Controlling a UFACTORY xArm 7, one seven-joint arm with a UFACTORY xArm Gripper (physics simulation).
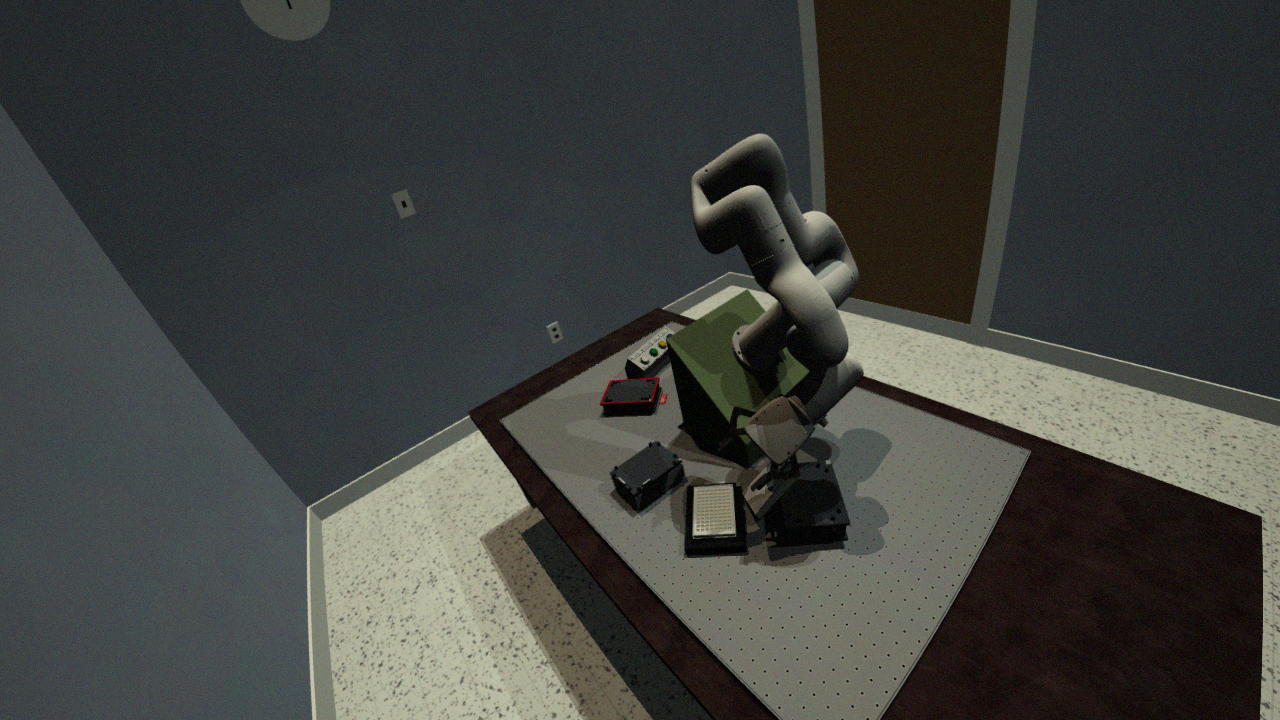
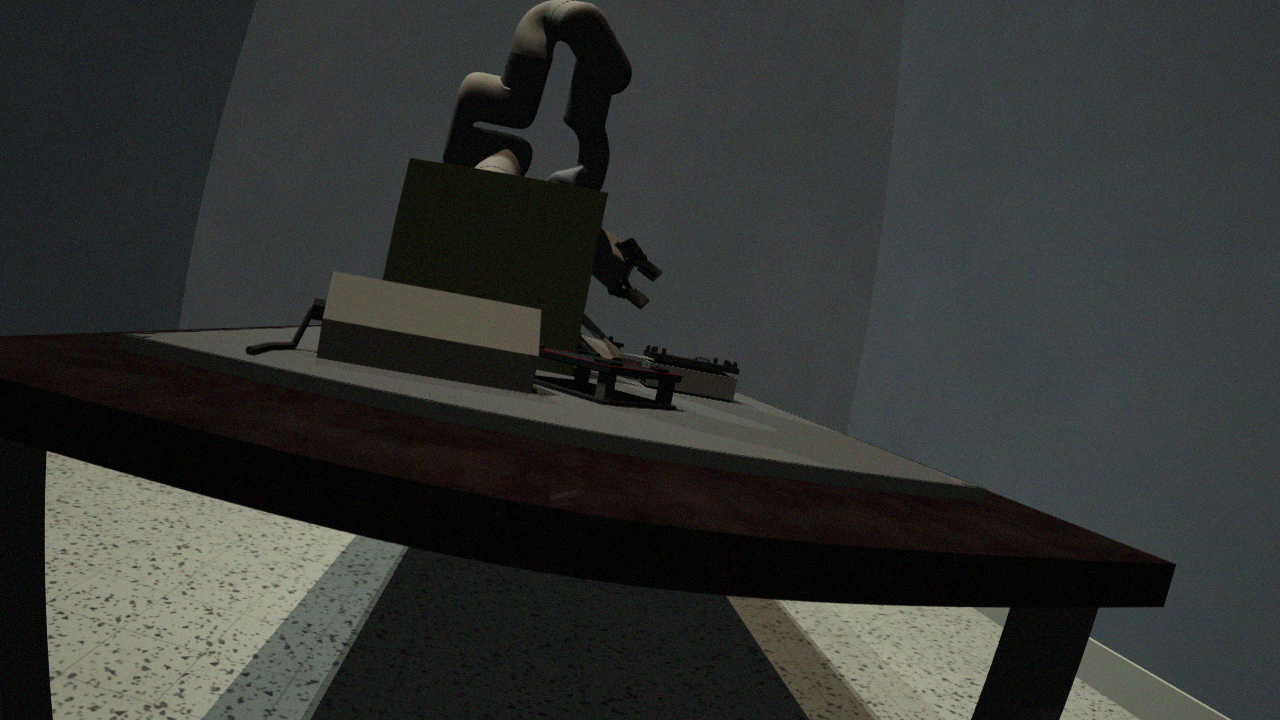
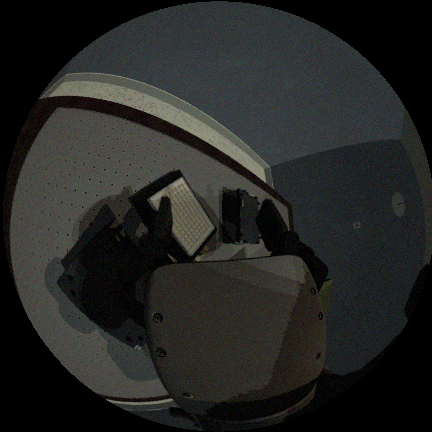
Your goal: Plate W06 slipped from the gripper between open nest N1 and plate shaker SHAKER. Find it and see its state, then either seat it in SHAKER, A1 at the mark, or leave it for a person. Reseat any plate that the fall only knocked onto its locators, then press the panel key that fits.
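Frame: origin at the arm's base, x right, y ahead, z up, level; metres.
Where they show: gripper, fingertip midpoint: point(image 1: 734, 470) point(image 2: 651, 291) point(image 3: 217, 208); arm's base, origin of the base link: point(image 1: 753, 348) point(image 2: 473, 239).
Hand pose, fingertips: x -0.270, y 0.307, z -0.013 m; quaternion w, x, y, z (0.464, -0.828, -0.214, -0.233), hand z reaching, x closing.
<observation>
Each offset is from my fingertips to the top centre of the thing. "pt": to the spot under its first point. Level surfaces: height alone.
My gripper point(image 1: 759, 453) point(image 2: 649, 286) point(image 3: 217, 208) is open and empty, tilted above the boxes. A pale plate with a grid of wells @(pt dx +0.042, dy +0.032, dz -0.129 m) point(image 1: 714, 510) point(image 3: 187, 220) lies flat on a low black nest @(dx +0.047, dy +0.031, dz -0.139 m) point(image 1: 716, 547) point(image 3: 145, 194). A tan slab point(image 1: 759, 494) point(image 2: 601, 346) stands tilted between that nest and a large dark box @(dx -0.066, dy -0.131, dz -0.104 m) point(image 1: 810, 501) point(image 3: 75, 287); it may be the fallen plate, partly hidden below my gripper. A smaller dark box with corner posts @(pt dx +0.220, dy +0.087, dz -0.113 m) point(image 1: 646, 472) point(image 3: 249, 217) stands on the nest's other side. Labels are unreadable, so I cannot tell which is SHAKER or N1.
A key panel @(dx +0.684, dy -0.230, dz -0.084 m) point(image 1: 653, 351) point(image 2: 429, 333) stands at the far mat edge. Beside it is a red-rimmed stand point(image 1: 631, 391) point(image 2: 617, 365). A green block point(image 1: 716, 358) point(image 2: 496, 241) carries the arm. The perforated mat @(dz -0.168 m) point(image 1: 850, 608) lies on a dark red-brown table @(dz -0.181 m) point(image 1: 1118, 608) point(image 2: 626, 501).
</observation>
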